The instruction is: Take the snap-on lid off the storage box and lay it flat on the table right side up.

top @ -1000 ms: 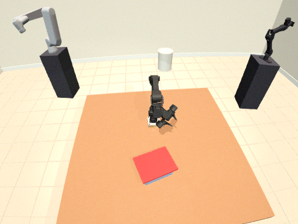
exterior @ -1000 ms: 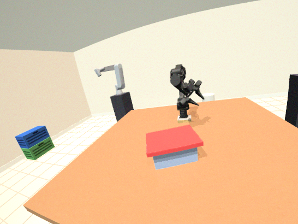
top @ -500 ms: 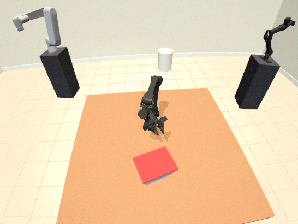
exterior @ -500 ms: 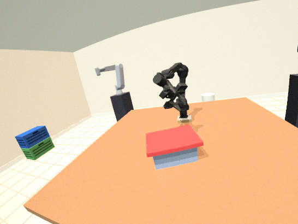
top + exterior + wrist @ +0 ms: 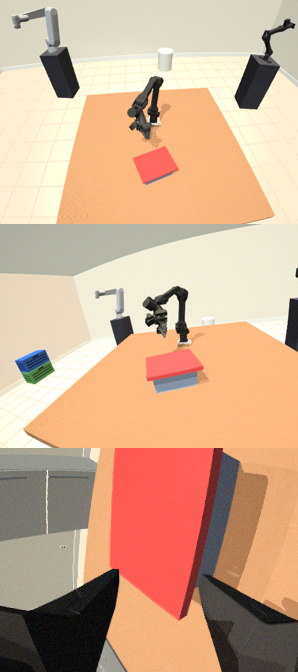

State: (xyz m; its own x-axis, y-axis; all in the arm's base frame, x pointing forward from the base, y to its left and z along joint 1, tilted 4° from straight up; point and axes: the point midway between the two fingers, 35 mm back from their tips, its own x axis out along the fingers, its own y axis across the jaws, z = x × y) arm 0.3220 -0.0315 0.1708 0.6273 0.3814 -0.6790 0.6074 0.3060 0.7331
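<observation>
The red lid lies 120 mm ahead of my gripper tip, 90 mm below it and 60 mm to the left of it. From my gripper tip the other things lie so: grey-blue storage box (140 mm below, 120 mm ahead, 60 mm to the left).
</observation>
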